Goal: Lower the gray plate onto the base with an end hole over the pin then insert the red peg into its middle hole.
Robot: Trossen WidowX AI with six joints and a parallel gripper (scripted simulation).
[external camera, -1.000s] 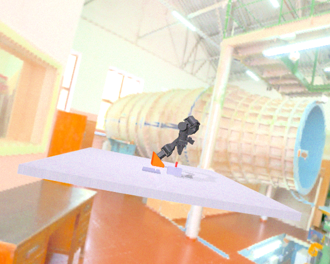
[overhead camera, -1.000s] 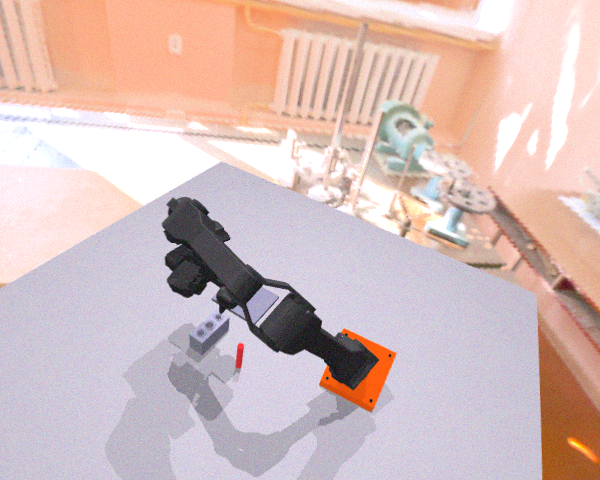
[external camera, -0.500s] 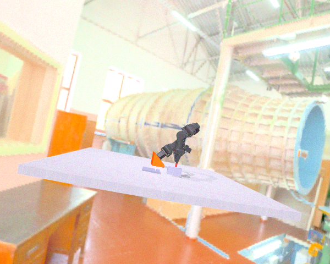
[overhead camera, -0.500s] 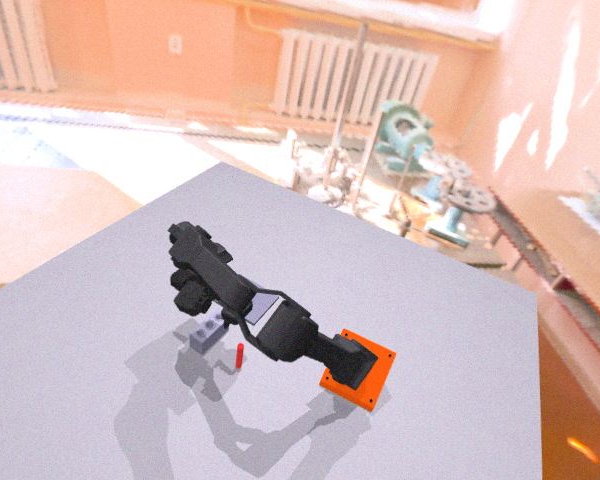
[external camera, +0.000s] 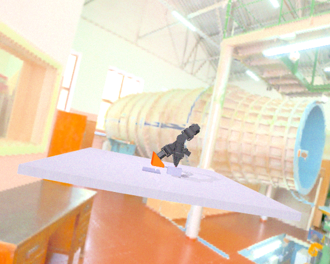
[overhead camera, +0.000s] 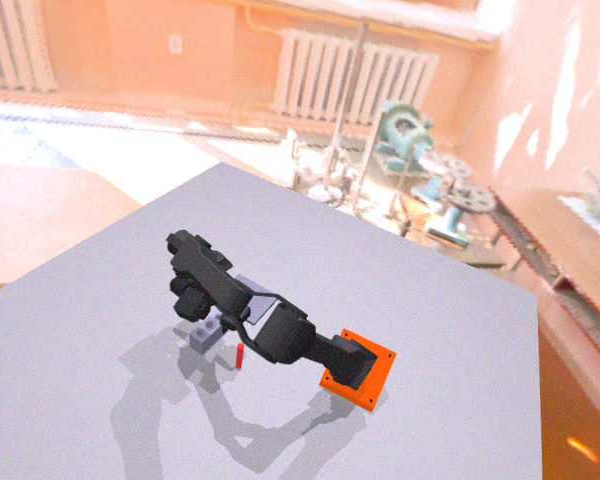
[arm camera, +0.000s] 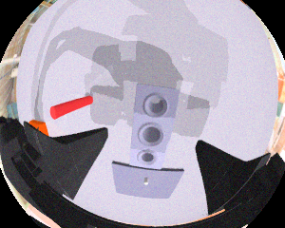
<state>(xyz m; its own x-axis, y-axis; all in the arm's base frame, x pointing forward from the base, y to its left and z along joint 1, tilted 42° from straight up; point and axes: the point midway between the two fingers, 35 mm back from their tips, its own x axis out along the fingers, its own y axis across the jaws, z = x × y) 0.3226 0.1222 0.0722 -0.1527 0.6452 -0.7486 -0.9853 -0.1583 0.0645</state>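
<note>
The gray plate lies 2 cm below my gripper tip. From my gripper tip the other things lie so: base: 2 cm ahead, 14 cm to the right, 5 cm below; red peg: 11 cm behind, 1 cm to the left, 2 cm below.
</note>
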